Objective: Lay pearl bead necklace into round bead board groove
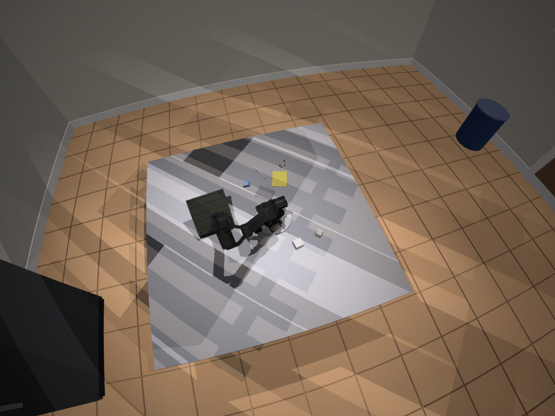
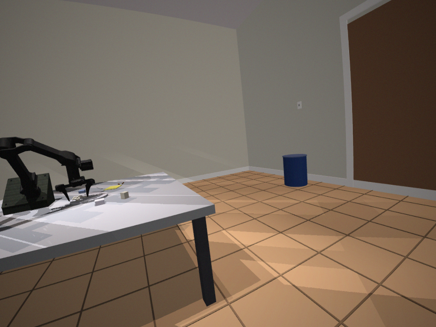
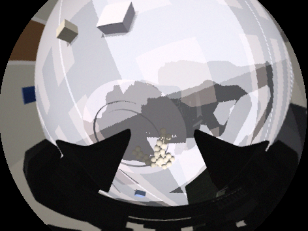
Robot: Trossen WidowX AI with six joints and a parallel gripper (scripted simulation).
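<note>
Right now my gripper tip is 50 mm to the right of the round bead board, 50 mm short of it and 10 mm above it. From my gripper tip the other things lie so: grey card: 230 mm to the left, 60 mm ahead, 20 mm below; then beige cube: 240 mm ahead, 140 mm to the right; then white block: 150 mm to the right, 120 mm ahead, 10 mm below.
</note>
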